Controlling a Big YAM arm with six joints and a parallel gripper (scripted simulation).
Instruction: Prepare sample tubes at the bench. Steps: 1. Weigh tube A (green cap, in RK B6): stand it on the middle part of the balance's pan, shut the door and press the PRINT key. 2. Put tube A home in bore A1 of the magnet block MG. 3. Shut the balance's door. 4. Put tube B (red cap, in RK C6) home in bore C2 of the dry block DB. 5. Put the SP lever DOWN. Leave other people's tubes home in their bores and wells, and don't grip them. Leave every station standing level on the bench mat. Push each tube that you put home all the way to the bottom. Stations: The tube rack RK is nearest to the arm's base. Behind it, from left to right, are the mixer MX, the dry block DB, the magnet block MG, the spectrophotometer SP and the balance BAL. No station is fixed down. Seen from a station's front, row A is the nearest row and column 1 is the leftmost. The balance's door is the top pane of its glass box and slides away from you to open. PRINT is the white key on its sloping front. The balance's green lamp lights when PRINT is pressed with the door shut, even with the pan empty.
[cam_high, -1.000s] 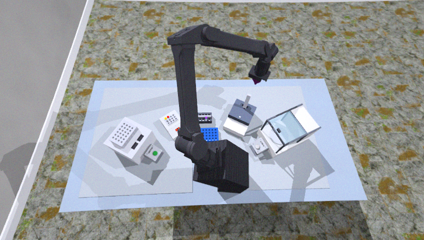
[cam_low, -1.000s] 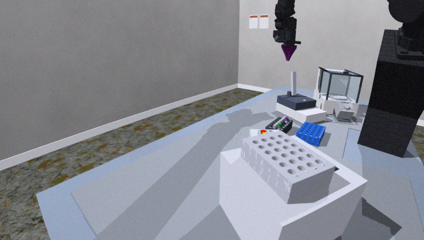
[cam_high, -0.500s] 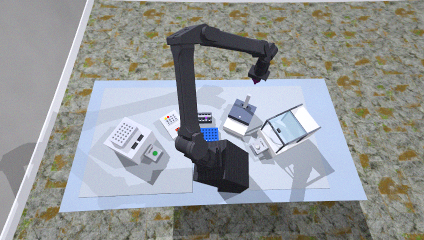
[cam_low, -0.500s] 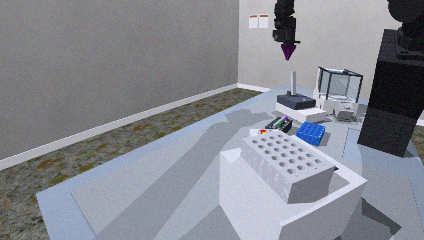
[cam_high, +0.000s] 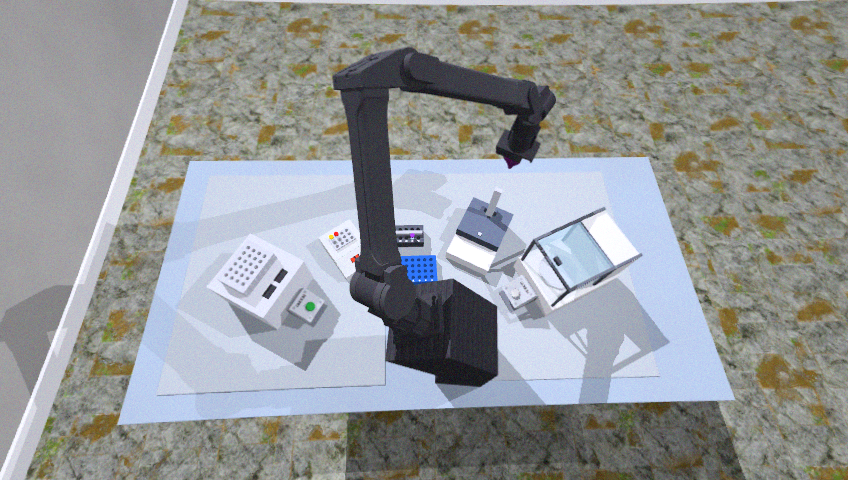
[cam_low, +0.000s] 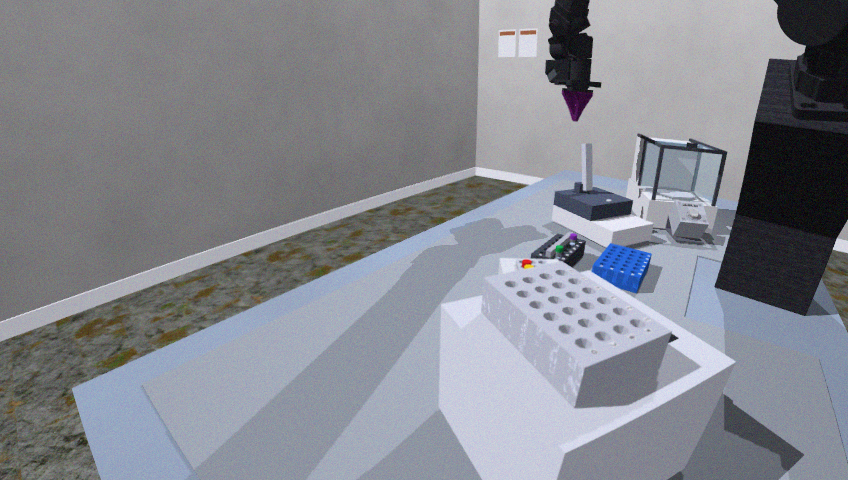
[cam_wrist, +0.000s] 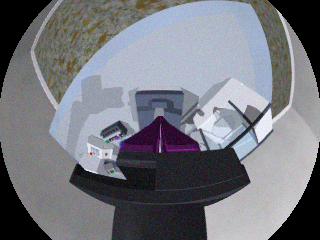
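Right now the SP lever is 110 mm below my hand, 50 mm behind it and 30 mm to the left of it. The rest, counted from my hand: balance door 270 mm behind, 120 mm to the right, 40 mm below; white print key 310 mm behind, 190 mm below, 10 mm to the right; round pan 260 mm behind, 180 mm below, 150 mm to the right.
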